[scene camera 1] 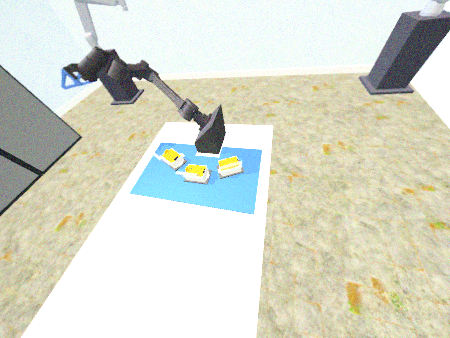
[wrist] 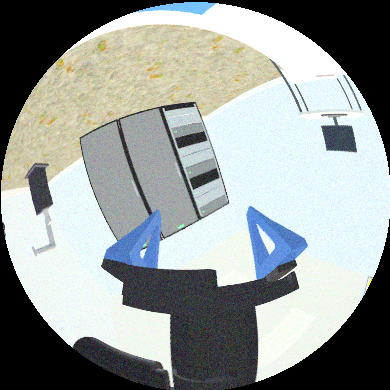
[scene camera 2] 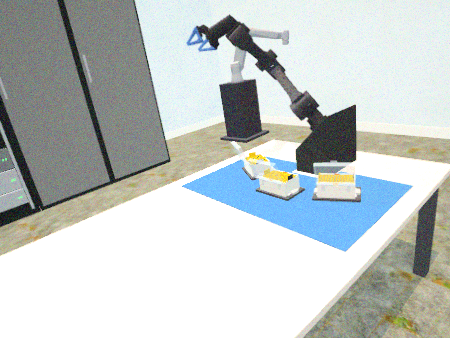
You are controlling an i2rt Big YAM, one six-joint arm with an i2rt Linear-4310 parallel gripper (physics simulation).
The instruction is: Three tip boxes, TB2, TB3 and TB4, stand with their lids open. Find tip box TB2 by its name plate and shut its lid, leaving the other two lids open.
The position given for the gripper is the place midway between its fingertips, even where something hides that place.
In view: the gripper (scene camera 1: pixel 70 86) and a clear lid (scene camera 2: pixel 326 174).
The gripper is seen too in the wrist view (wrist: pixel 204 212).
